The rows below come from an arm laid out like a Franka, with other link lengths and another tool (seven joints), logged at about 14 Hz.
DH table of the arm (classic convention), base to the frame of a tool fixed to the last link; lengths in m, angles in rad. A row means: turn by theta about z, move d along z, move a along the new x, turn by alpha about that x. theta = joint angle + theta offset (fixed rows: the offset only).
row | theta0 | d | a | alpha
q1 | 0 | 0.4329 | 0 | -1.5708
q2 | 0 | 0 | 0 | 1.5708
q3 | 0 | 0.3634 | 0.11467 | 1.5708
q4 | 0 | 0 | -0.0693 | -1.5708
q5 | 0 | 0.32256 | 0 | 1.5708
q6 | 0 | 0 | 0.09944 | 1.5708
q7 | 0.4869 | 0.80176 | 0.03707 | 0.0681
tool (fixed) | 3.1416 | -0.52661 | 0 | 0
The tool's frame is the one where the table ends.
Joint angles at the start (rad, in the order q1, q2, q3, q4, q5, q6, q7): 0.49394 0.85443 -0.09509 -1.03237 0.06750 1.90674 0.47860
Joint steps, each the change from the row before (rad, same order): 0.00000 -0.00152 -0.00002 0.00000 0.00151 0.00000 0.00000; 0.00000 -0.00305 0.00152 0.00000 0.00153 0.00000 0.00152; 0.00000 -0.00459 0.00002 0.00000 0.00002 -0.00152 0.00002; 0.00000 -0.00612 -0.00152 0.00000 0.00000 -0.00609 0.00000; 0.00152 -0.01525 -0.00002 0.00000 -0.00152 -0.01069 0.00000; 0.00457 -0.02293 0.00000 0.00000 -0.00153 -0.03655 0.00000; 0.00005 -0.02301 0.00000 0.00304 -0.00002 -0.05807 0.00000; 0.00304 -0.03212 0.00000 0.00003 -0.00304 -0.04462 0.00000
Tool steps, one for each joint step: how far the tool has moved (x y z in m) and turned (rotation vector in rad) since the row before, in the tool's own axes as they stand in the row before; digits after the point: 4 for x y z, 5 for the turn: 0.0002 0.0005 -0.0011 -0.00212 0.00036 0.00055; 0.0009 0.0013 -0.0021 -0.00405 0.00061 0.00112; -0.0002 0.0006 -0.0033 -0.00275 -0.00139 -0.00006; -0.0004 -0.0008 -0.0043 0.00029 -0.00066 0.00097; 0.0010 0.0009 -0.0107 -0.00364 -0.00253 -0.00207; 0.0064 -0.0025 -0.0145 0.01093 0.00856 -0.00432; 0.0072 -0.0090 -0.0142 0.02532 0.01980 0.00115; 0.0068 -0.0054 -0.0205 0.01056 0.00708 -0.00318
